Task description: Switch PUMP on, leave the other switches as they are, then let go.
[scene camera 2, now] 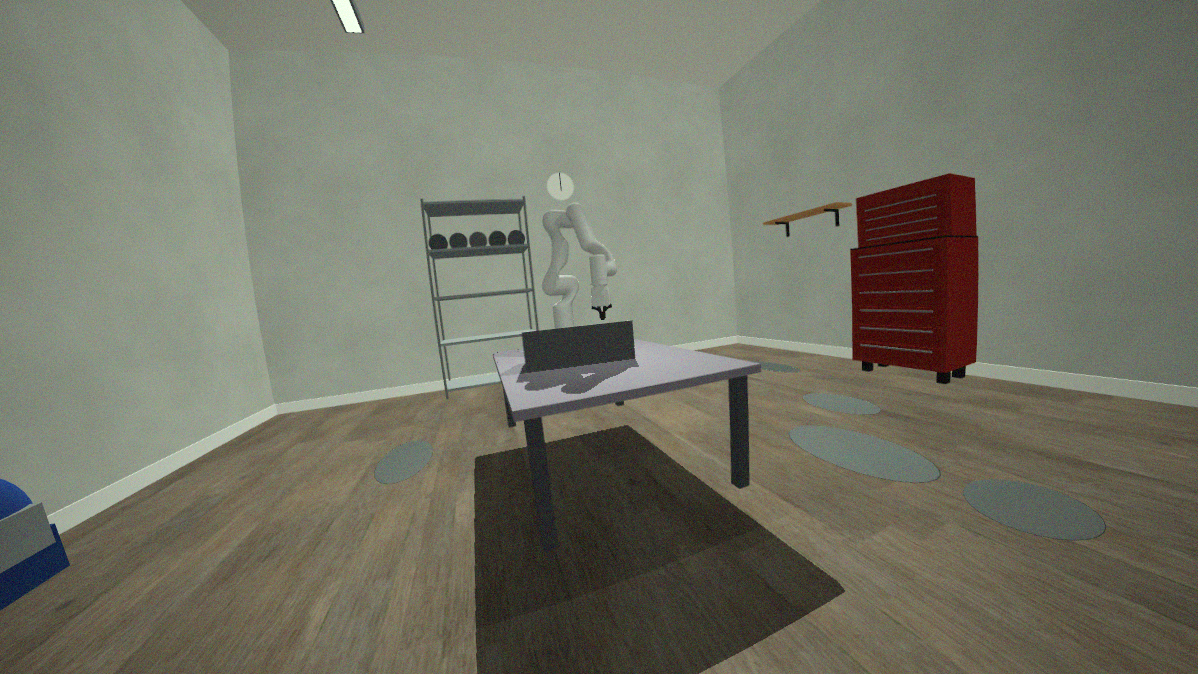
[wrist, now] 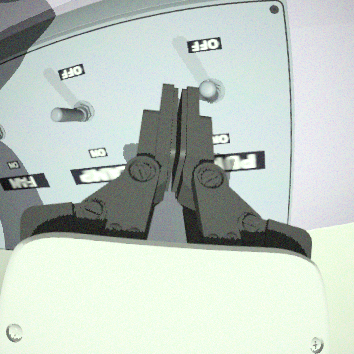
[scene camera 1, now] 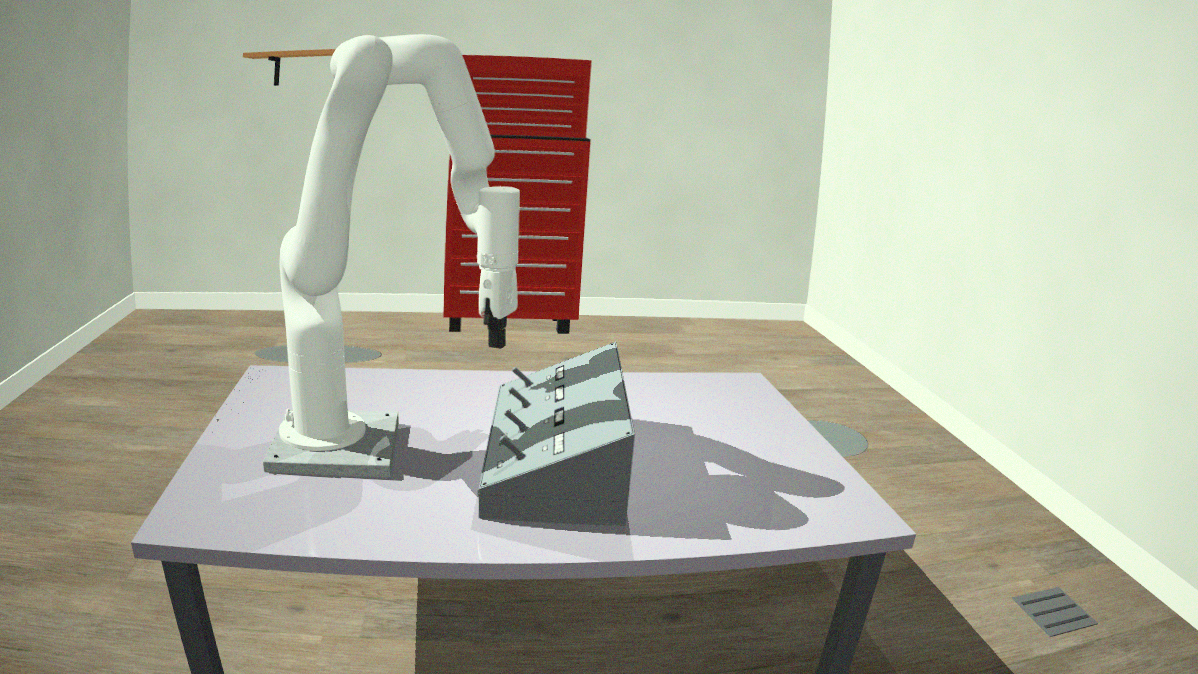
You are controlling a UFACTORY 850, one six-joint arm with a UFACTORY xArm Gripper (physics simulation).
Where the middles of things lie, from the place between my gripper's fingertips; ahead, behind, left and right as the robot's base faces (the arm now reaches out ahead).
Labels:
I see the grey sloped switch panel [scene camera 1: 577,441] 18 cm to the right of my hand, 13 cm ahead of it and 10 cm below it.

